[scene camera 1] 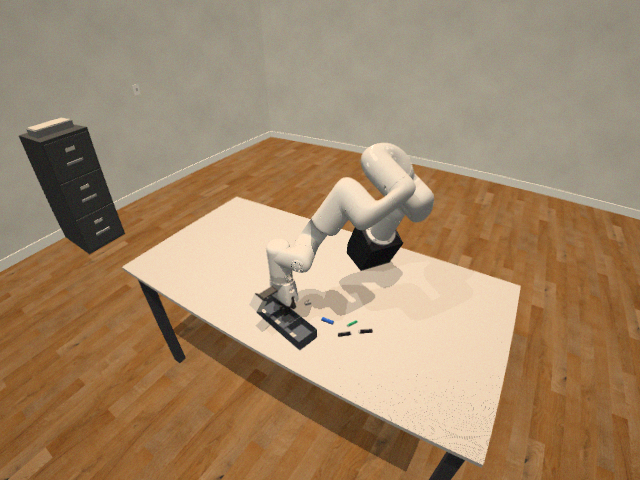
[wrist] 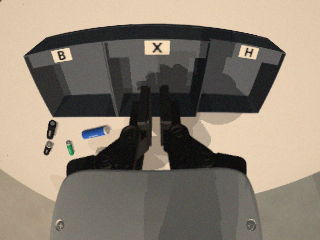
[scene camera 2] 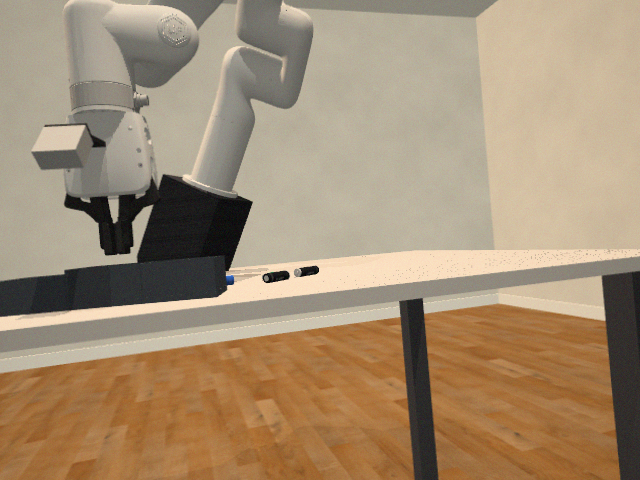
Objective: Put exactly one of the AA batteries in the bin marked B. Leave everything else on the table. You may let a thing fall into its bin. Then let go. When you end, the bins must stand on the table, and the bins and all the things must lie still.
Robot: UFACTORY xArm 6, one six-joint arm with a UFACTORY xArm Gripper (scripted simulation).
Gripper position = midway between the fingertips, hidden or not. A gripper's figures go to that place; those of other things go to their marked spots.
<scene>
The gripper [scene camera 1: 285, 313] is 1.24 m from the lens. A dark bin row [scene camera 1: 297, 329]: 1.25 m from the lens.
</scene>
